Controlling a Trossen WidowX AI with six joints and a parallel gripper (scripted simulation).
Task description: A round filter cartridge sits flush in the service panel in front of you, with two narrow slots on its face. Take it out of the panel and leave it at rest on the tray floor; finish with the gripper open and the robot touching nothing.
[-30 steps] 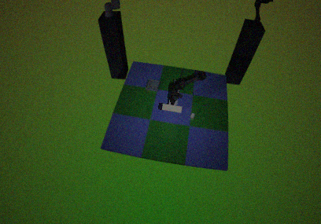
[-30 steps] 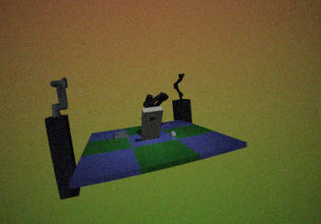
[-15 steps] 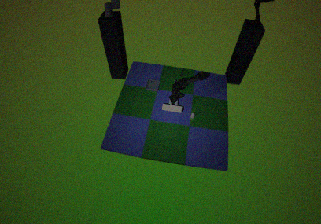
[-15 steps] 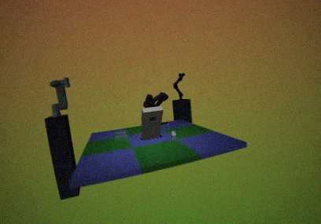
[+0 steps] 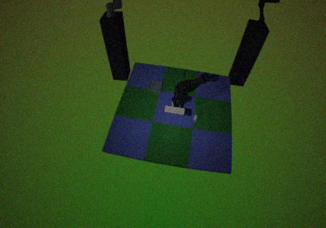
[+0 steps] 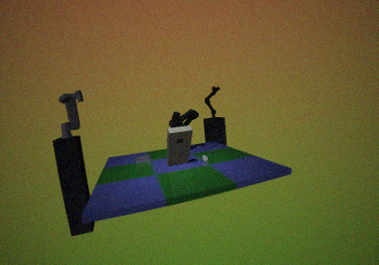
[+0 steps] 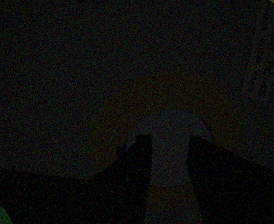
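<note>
My gripper tip is 10 mm short of the round filter cartridge and 10 mm above it. The rest, counted from my gripper tip: grey service panel: 40 mm behind, 80 mm below; then grey tray: 440 mm behind, 250 mm to the right, 240 mm below.
</note>
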